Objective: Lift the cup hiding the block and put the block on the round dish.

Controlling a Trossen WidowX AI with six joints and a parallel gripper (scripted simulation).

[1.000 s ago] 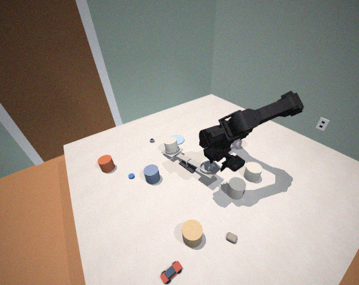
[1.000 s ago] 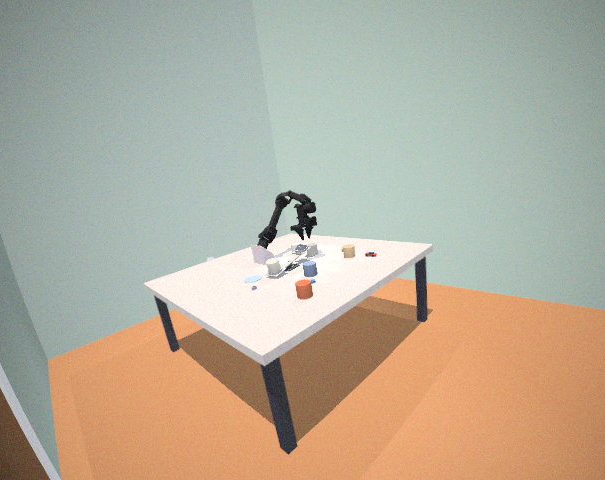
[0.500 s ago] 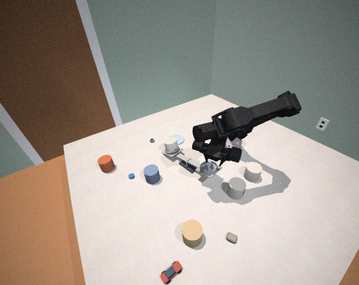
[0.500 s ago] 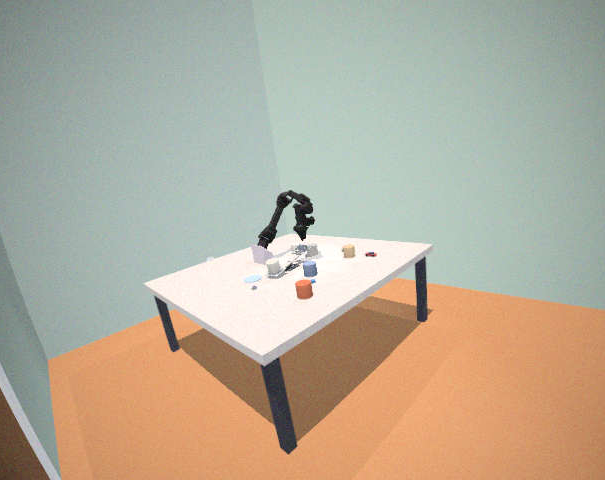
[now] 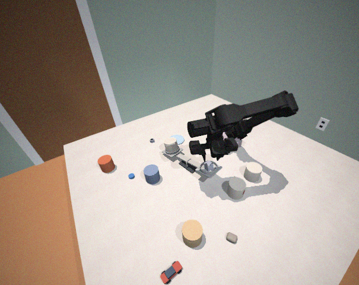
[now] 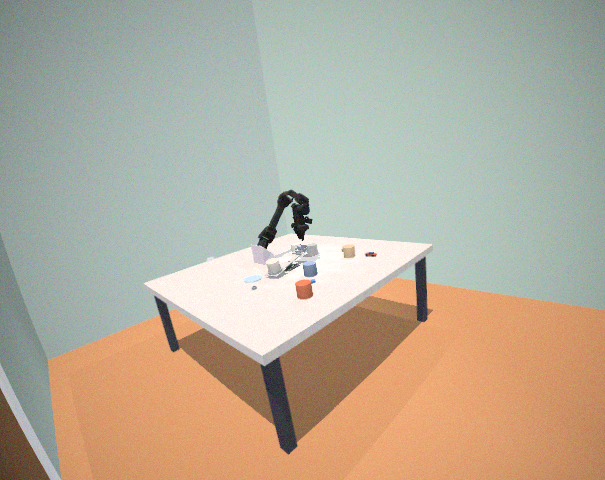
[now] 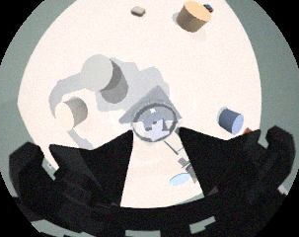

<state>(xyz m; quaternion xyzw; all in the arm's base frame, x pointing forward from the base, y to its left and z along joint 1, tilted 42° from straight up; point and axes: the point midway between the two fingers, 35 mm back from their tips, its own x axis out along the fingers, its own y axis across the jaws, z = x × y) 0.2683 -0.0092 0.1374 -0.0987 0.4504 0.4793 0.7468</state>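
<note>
Right now my gripper tip is 90 mm past the pale blue round dish, 350 mm to the left of it and 130 mm above it. The rest, counted from my gripper tip: tan cylinder (260 mm ahead, 140 mm to the left, 90 mm below); grey pebble (140 mm ahead, 230 mm to the left, 120 mm below); grey balance (140 mm to the right, 90 mm below).
</note>
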